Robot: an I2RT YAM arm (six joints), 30 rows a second.
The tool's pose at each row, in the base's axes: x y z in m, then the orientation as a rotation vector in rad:
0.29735 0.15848 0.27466 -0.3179 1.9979 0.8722
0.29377 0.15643 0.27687 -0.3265 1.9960 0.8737
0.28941 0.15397 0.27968 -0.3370 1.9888 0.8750
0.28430 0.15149 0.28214 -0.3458 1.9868 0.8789
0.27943 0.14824 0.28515 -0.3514 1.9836 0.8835
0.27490 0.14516 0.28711 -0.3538 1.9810 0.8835
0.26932 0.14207 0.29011 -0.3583 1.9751 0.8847
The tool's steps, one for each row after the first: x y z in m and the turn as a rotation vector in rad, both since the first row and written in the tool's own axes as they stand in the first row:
-0.00005 0.00142 -0.00446 -0.0047 0.0017 -0.0052
-0.00020 0.00324 -0.00990 -0.0110 -0.0006 -0.0135
0.00035 0.00527 -0.01572 -0.0175 0.0014 -0.0178
0.00023 0.00688 -0.02211 -0.0235 0.0013 -0.0201
0.00080 0.00795 -0.02780 -0.0249 -0.0001 -0.0225
0.00110 0.01004 -0.03452 -0.0287 -0.0035 -0.0267

